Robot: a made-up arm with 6 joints. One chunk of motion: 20 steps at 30 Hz.
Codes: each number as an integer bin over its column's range. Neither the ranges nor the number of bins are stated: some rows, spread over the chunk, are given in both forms.
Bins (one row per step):
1: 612 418 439 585 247 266
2: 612 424 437 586 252 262
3: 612 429 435 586 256 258
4: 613 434 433 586 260 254
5: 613 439 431 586 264 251
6: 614 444 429 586 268 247
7: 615 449 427 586 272 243
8: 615 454 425 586 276 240
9: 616 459 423 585 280 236
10: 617 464 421 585 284 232
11: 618 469 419 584 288 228
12: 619 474 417 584 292 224
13: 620 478 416 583 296 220
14: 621 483 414 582 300 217
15: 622 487 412 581 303 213
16: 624 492 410 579 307 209
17: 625 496 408 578 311 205
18: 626 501 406 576 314 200
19: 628 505 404 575 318 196
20: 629 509 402 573 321 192
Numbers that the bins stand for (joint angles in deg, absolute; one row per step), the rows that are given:
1: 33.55 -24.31 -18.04 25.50 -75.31 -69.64
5: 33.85 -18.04 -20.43 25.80 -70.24 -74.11
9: 34.74 -12.08 -22.82 25.50 -65.46 -78.59
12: 35.64 -7.61 -24.60 25.20 -61.88 -82.16
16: 37.13 -2.24 -26.69 23.71 -57.41 -86.64
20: 38.62 2.83 -29.08 21.92 -53.24 -91.71
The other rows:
2: 33.55 -22.52 -18.64 25.80 -73.81 -70.83
3: 33.55 -21.03 -19.24 25.80 -72.62 -72.02
4: 33.85 -19.53 -19.83 25.80 -71.43 -73.22
6: 34.15 -16.55 -21.03 25.80 -69.04 -75.31
7: 34.45 -15.06 -21.62 25.80 -67.85 -76.50
8: 34.45 -13.57 -22.22 25.80 -66.66 -77.39
10: 35.04 -10.59 -23.41 25.50 -64.27 -79.78
11: 35.34 -9.10 -24.01 25.20 -63.08 -80.97
13: 35.94 -6.41 -24.90 24.90 -60.69 -83.36
14: 36.24 -4.92 -25.50 24.60 -59.50 -84.25
15: 36.53 -3.73 -26.10 24.31 -58.60 -85.45
17: 37.43 -1.04 -27.29 23.41 -56.22 -87.83
18: 37.73 0.45 -27.89 22.82 -55.32 -89.32
19: 38.32 1.64 -28.48 22.52 -54.13 -90.52

